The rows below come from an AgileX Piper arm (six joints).
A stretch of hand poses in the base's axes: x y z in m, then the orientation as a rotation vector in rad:
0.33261, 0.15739, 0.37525, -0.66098, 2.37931, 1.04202
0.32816, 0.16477, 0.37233, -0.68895, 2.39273, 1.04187
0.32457, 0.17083, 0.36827, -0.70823, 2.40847, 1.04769
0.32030, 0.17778, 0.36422, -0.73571, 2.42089, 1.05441
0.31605, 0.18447, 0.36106, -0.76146, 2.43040, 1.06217
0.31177, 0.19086, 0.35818, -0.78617, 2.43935, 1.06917
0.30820, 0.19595, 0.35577, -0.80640, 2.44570, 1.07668
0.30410, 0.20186, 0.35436, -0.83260, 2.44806, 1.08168
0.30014, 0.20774, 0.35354, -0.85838, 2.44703, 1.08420
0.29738, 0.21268, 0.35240, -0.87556, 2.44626, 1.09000
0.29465, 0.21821, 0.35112, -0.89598, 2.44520, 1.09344
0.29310, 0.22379, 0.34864, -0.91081, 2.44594, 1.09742
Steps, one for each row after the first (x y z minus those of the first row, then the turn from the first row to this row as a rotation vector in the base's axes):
-0.00445, 0.00738, -0.00292, -0.01227, 0.00852, 0.02124
-0.00804, 0.01344, -0.00698, -0.02043, 0.02260, 0.03826
-0.01231, 0.02039, -0.01103, -0.02837, 0.03389, 0.06087
-0.01656, 0.02708, -0.01419, -0.03409, 0.04359, 0.08216
-0.02084, 0.03347, -0.01707, -0.03975, 0.05273, 0.10238
-0.02441, 0.03856, -0.01948, -0.04302, 0.06036, 0.11927
-0.02851, 0.04447, -0.02089, -0.04720, 0.06343, 0.13921
-0.03247, 0.05035, -0.02171, -0.05114, 0.06278, 0.15784
-0.03523, 0.05529, -0.02285, -0.05157, 0.06429, 0.17139
-0.03796, 0.06082, -0.02413, -0.05386, 0.06449, 0.18653
-0.03951, 0.06640, -0.02661, -0.05543, 0.06665, 0.19805

